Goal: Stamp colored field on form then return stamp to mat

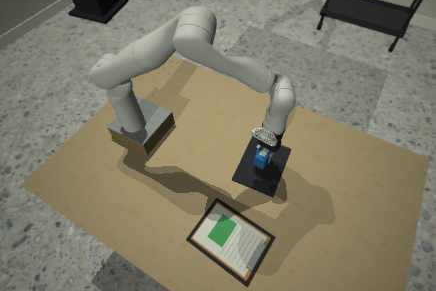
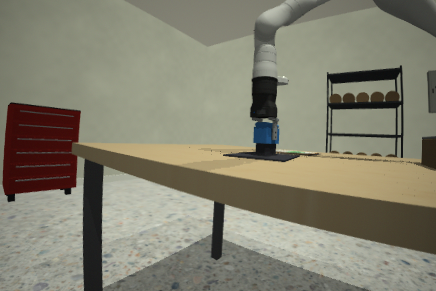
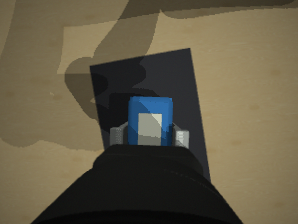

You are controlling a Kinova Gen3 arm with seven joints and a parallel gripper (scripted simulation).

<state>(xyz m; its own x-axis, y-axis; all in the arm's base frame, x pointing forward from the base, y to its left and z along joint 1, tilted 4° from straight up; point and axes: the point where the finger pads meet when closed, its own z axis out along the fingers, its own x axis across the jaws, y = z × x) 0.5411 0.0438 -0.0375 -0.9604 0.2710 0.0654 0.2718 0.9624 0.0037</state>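
Right now the blue stamp is 20 mm below my hand. From my hand the other things lie so: clipboard 320 mm to the right, 60 mm below, 10 mm ahead; then dark mat 70 mm below.
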